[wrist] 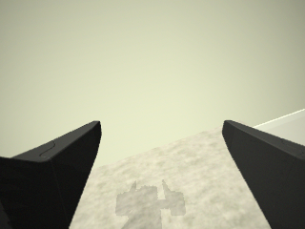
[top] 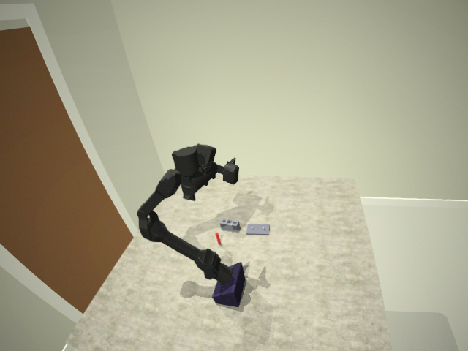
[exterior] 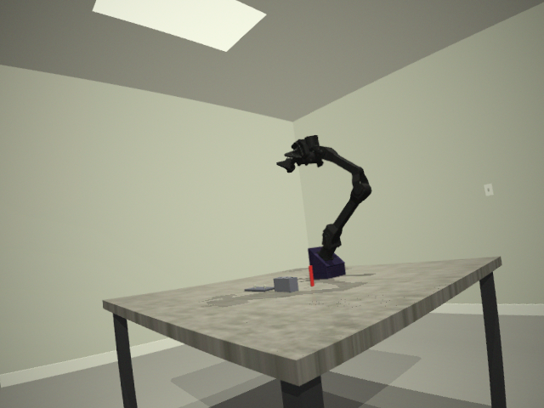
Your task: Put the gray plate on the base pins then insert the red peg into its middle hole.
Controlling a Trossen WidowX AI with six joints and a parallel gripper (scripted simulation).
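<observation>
Now: gripper tip 14 cm short of the gray plate, 10 cm to the right of it and 51 cm above it. From my gripper tip the other things lie so: pin base (15 cm ahead, 5 cm to the right, 54 cm below); red peg (3 cm ahead, 13 cm to the left, 51 cm below).
</observation>
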